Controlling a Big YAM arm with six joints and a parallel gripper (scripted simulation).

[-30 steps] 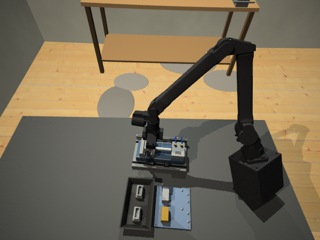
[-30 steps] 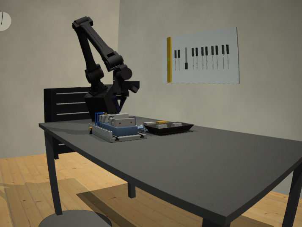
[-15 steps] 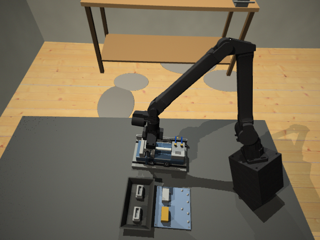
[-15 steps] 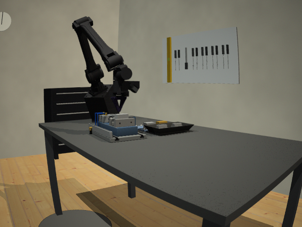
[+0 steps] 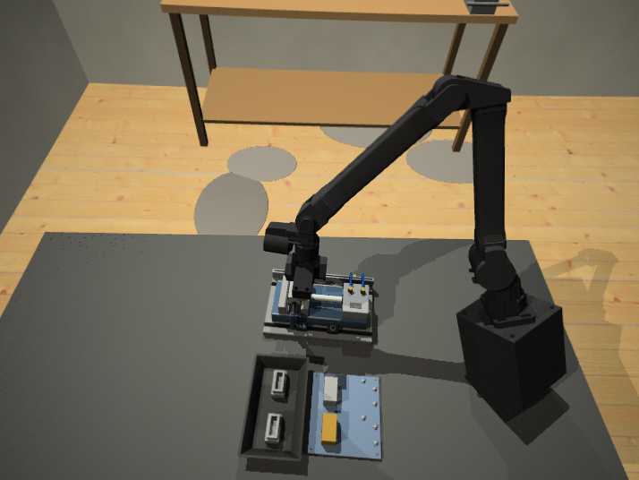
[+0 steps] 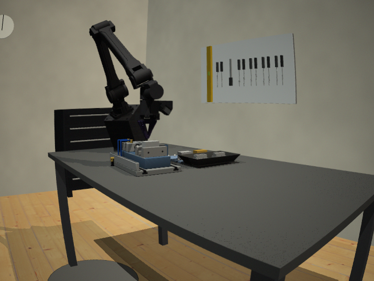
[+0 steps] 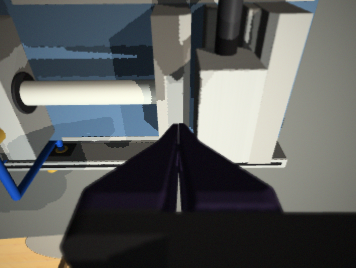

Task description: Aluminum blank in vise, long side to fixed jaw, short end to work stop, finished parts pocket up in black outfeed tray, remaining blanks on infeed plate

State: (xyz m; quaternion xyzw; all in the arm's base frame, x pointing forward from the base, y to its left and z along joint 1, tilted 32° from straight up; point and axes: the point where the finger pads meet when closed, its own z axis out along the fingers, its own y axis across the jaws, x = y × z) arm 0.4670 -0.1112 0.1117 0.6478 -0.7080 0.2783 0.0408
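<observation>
The gray aluminum blank is 3 cm below my hand and 3 cm ahead of it. Round my hand: moving jaw 5 cm below; fixed jaw 6 cm ahead, 5 cm below, 1 cm to the right; work stop rod 4 cm to the left, 4 cm below, 3 cm ahead.
</observation>
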